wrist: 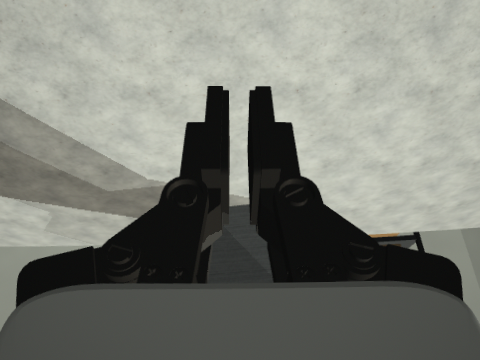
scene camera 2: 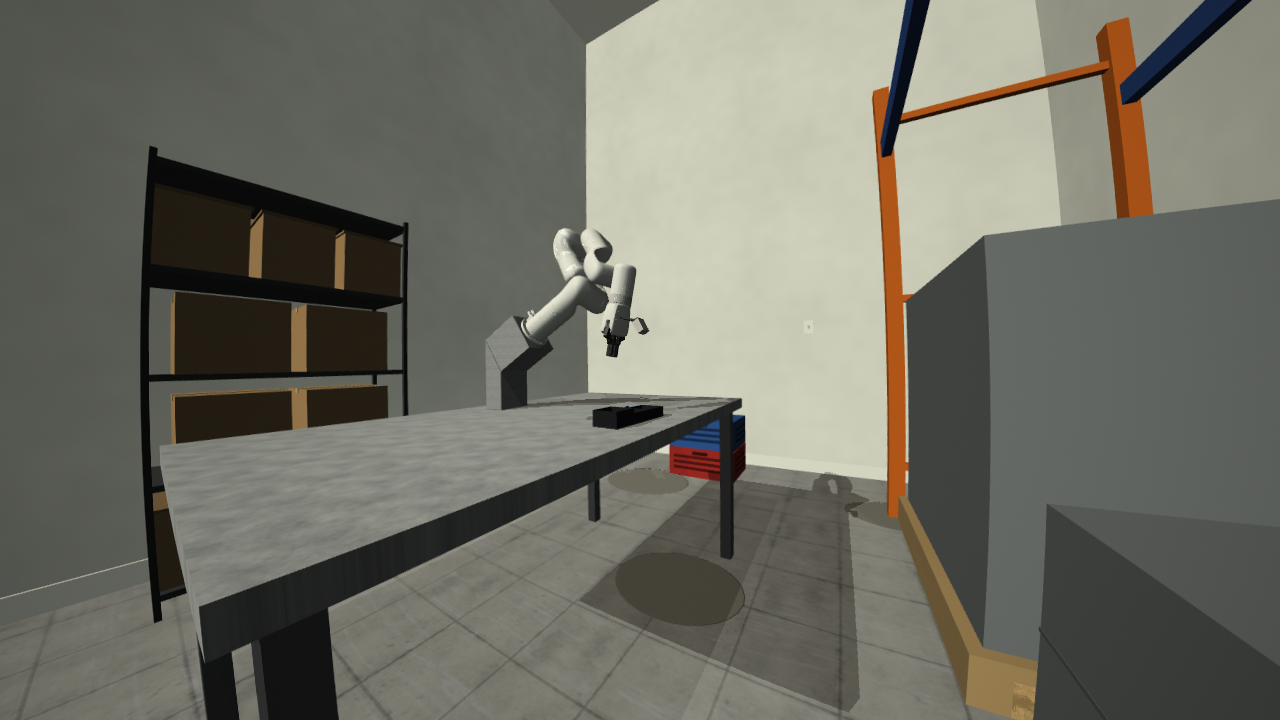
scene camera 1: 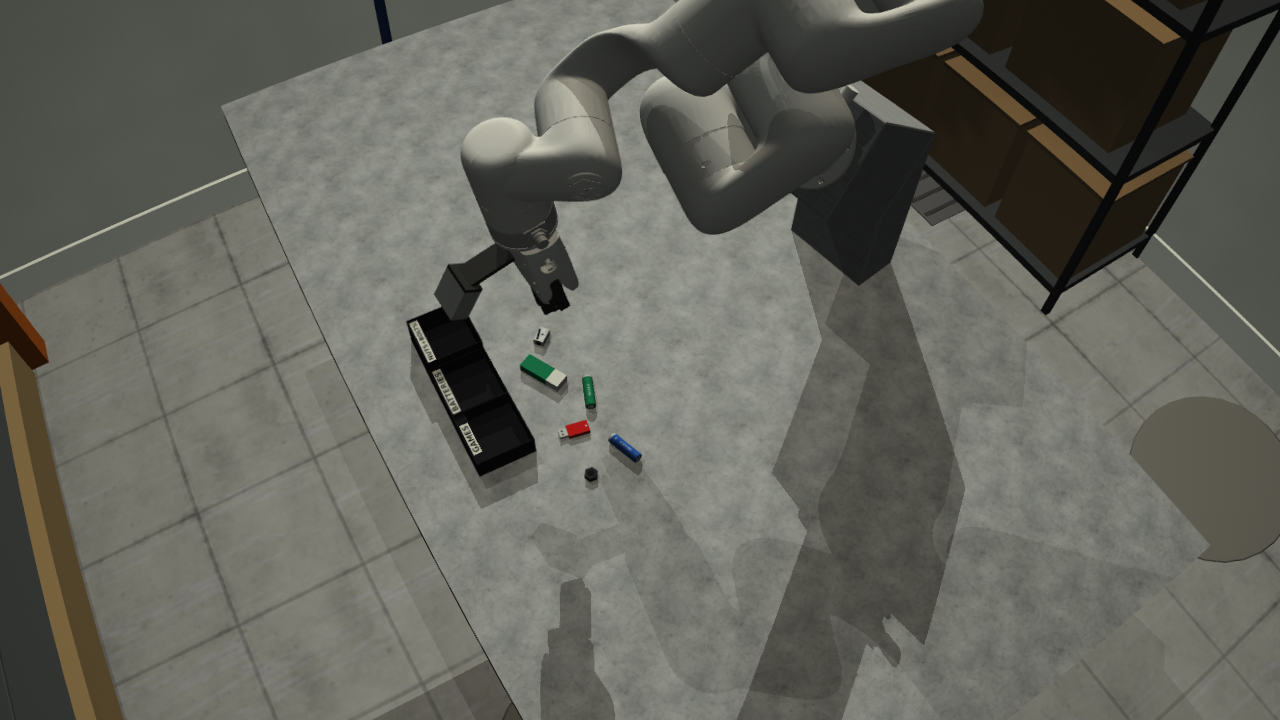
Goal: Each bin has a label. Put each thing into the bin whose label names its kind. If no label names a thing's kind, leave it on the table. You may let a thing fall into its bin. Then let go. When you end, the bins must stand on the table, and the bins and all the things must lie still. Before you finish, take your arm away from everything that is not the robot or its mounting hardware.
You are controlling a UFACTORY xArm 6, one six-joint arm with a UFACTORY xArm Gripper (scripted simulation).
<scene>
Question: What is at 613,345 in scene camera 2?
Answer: My gripper.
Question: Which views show my gripper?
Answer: The wrist view, scene camera 2 and scene camera 1: all of them.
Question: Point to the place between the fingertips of my gripper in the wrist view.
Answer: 238,117
</scene>
